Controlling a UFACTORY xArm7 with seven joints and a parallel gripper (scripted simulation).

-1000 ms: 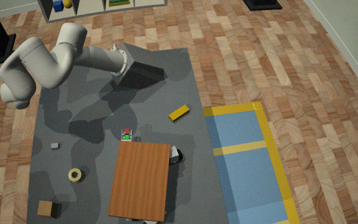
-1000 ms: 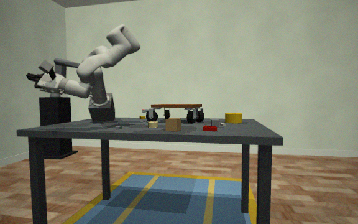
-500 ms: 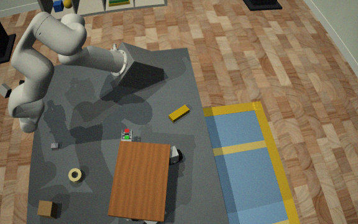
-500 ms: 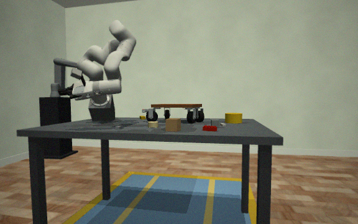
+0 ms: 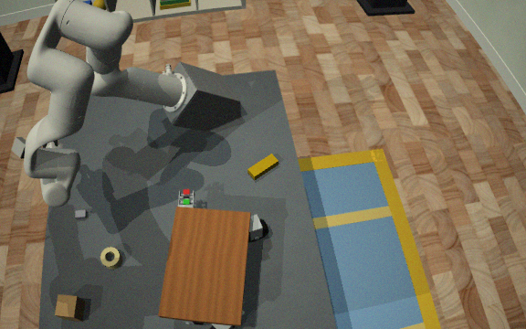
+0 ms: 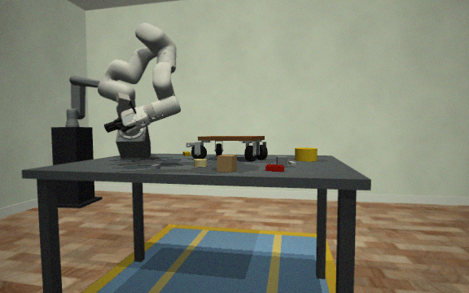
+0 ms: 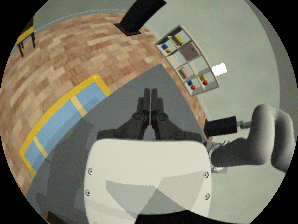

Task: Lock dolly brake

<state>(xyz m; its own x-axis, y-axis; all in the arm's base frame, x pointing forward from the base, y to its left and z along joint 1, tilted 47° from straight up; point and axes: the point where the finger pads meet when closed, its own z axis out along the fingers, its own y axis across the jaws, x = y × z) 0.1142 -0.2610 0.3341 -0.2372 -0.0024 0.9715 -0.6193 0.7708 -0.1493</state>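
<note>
The brake pedal lies 210 mm ahead of my hand, 410 mm to the left of it and 90 mm below it. Round my hand: small grey block 160 mm ahead, 50 mm to the left, 170 mm below; red brick 650 mm ahead, 30 mm to the left, 160 mm below; cardboard cube 470 mm ahead, 20 mm to the left, 140 mm below.
</note>
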